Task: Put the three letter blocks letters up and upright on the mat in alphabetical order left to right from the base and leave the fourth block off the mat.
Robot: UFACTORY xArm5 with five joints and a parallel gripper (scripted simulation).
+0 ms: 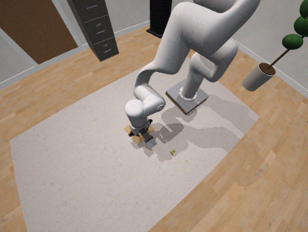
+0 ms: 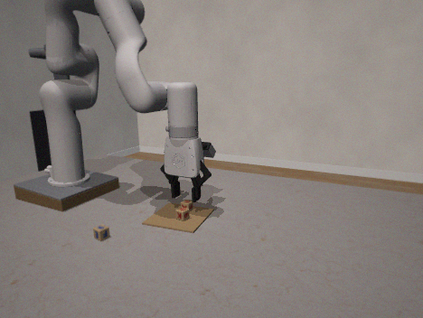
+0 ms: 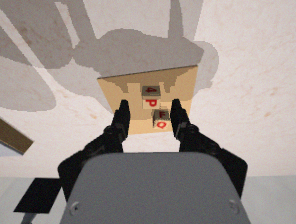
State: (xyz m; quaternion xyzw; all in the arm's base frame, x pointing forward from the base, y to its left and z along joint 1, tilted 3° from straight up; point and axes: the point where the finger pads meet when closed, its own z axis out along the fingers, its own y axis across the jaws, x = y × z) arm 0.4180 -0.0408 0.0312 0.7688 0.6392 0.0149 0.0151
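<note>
My gripper is now 50 mm above the tan mat and 40 mm to the left of it. Round my hand: blue-lettered block: 190 mm to the right, 130 mm behind, 40 mm below.
</note>
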